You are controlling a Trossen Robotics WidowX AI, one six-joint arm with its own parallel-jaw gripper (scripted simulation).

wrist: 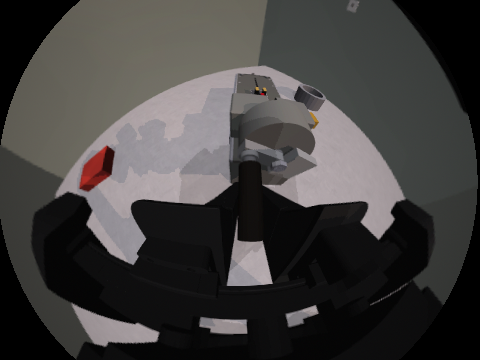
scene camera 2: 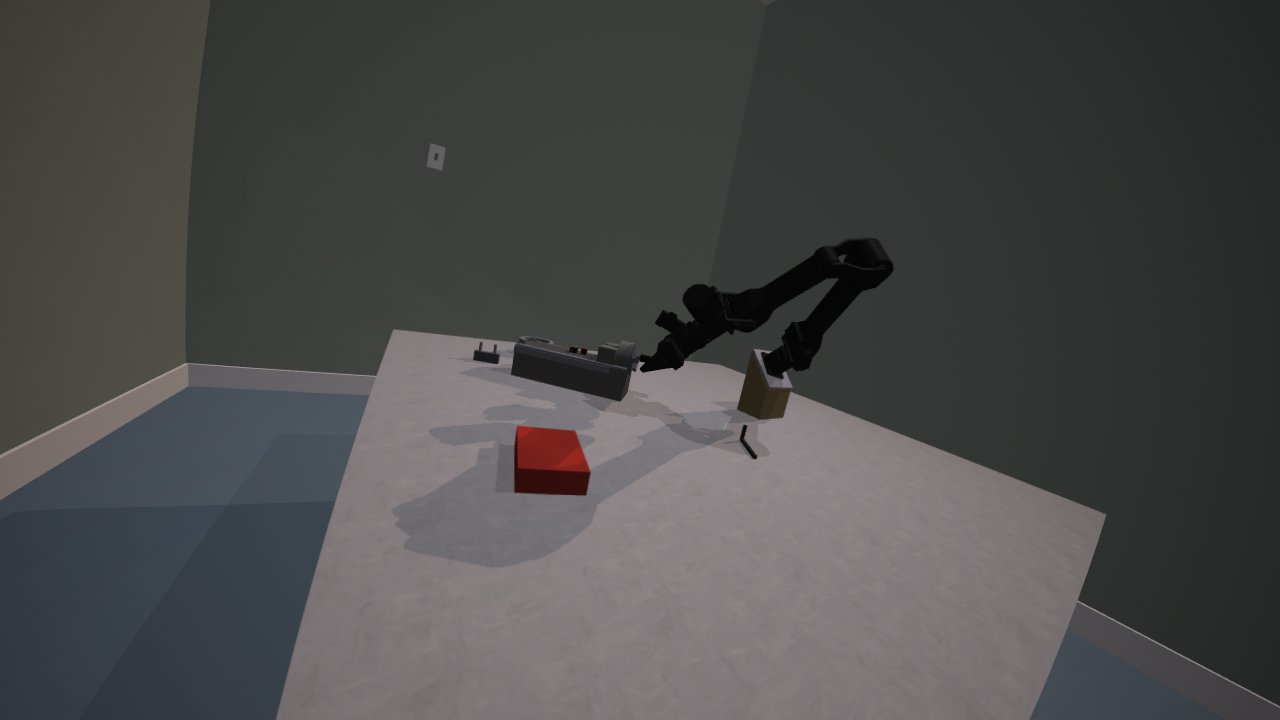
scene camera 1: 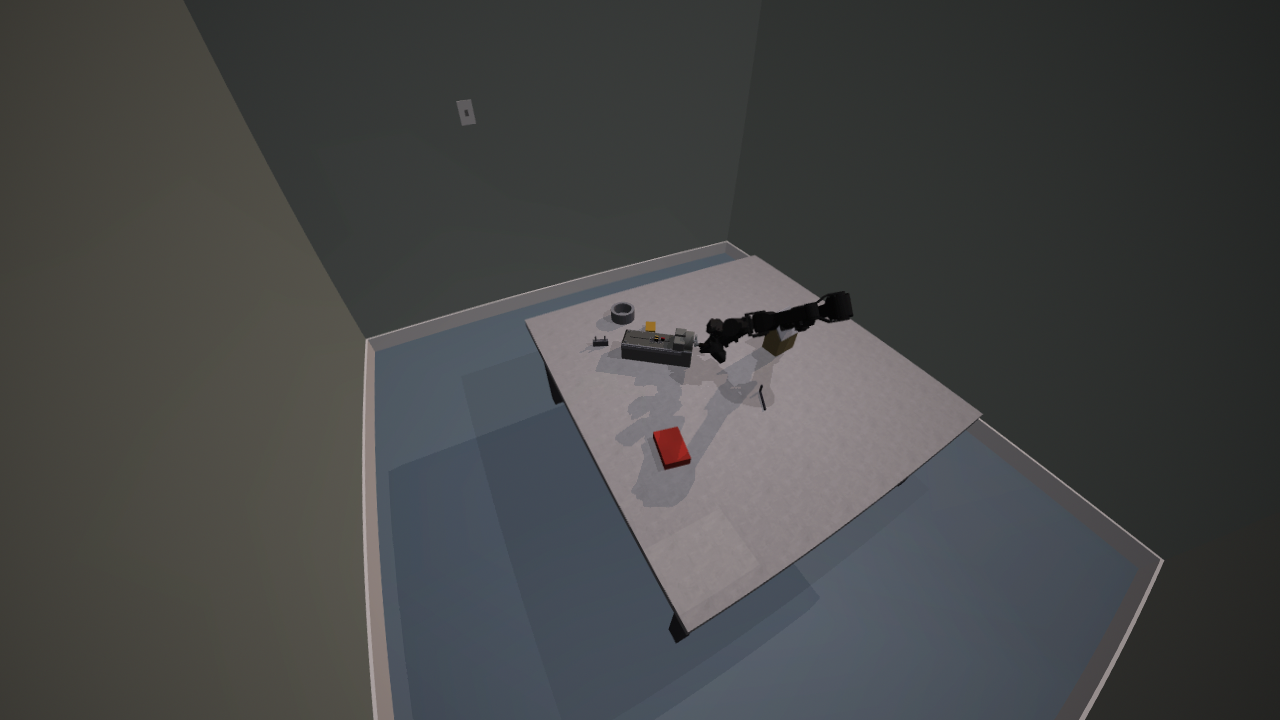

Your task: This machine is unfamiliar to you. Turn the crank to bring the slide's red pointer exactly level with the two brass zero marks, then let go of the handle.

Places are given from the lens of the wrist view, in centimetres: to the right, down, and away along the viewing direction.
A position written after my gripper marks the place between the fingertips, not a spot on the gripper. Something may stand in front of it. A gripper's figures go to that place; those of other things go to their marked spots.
my gripper [wrist: 246,187]: 1, 0, 10
dark handle [wrist: 250,221]: 1, 2, 6
